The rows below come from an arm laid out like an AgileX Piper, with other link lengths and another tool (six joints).
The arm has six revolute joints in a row. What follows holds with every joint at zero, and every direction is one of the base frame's. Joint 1 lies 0.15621 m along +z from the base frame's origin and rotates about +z. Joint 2 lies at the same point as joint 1 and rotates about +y. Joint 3 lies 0.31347 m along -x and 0.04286 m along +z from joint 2 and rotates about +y. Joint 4 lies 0.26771 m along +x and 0.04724 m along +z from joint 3 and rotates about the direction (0.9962, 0, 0.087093). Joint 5 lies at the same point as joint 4 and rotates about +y. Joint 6 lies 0.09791 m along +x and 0.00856 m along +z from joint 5 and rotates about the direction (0.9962, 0, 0.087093). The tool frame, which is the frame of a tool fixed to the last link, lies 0.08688 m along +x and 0.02 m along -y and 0.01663 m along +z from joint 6; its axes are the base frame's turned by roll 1.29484, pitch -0.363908 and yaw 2.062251 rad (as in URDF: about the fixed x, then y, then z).
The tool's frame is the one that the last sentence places.
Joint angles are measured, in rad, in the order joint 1, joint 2, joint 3, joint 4, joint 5, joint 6. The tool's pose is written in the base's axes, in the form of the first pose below.
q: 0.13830 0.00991 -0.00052 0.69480 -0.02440 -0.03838
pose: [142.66, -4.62, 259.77], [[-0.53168, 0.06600, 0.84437], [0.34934, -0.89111, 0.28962], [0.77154, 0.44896, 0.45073]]
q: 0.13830 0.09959 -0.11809 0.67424 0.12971 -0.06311
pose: [146.05, 13.82, 278.97], [[-0.50020, 0.18675, 0.84553], [0.35251, -0.84797, 0.39583], [0.79091, 0.49605, 0.35833]]
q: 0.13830 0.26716 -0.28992 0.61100 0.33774 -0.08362
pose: [156.14, 35.81, 300.28], [[-0.42801, 0.35834, 0.82970], [0.39176, -0.75374, 0.52763], [0.81445, 0.55088, 0.18222]]
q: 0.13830 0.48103 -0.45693 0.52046 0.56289 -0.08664
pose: [173.56, 52.75, 302.58], [[-0.29422, 0.55819, 0.77579], [0.46247, -0.62721, 0.62668], [0.83640, 0.54316, -0.07361]]
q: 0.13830 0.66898 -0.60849 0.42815 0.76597 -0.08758
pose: [189.13, 59.64, 300.64], [[-0.17175, 0.71310, 0.67969], [0.54637, -0.50516, 0.66805], [0.81974, 0.48611, -0.30286]]
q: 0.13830 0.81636 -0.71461 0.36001 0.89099 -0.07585
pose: [204.69, 59.47, 295.78], [[-0.07346, 0.79939, 0.59630], [0.60760, -0.43826, 0.66239], [0.79084, 0.41097, -0.45351]]
